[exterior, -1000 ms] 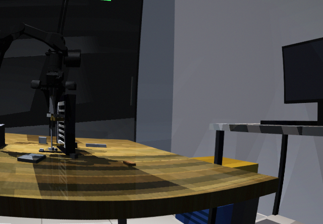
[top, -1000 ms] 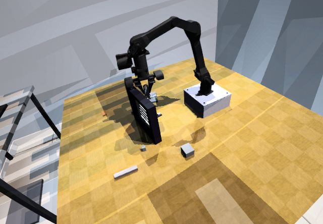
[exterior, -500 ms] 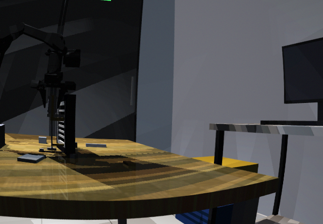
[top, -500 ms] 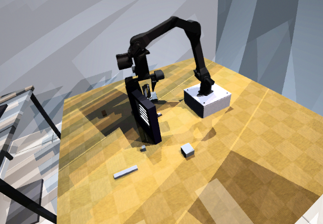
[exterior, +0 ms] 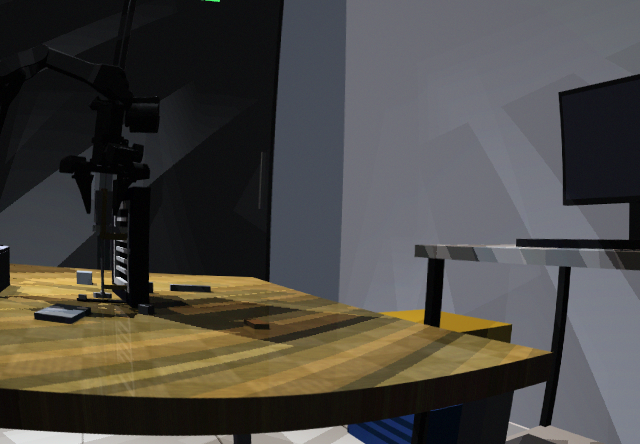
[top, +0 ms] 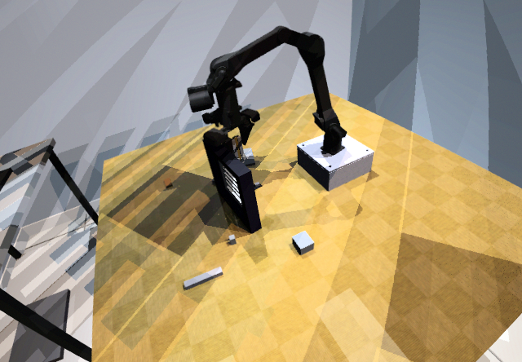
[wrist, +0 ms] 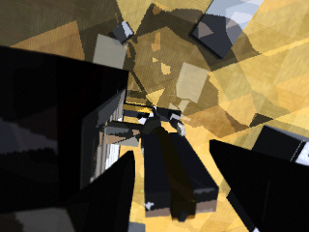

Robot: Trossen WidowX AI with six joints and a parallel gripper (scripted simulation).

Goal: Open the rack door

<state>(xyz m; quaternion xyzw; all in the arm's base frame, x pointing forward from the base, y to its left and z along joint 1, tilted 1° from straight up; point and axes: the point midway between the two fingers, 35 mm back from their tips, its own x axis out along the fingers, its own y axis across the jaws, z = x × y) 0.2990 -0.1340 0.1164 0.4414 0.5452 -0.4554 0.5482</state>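
My gripper tip is 3 cm above the upright door handle and 1 cm to the right of it. Also, from my gripper tip: flat dark plate 16 cm to the right, 16 cm below, 11 cm behind; grey bar 28 cm ahead, 22 cm to the left, 16 cm below.
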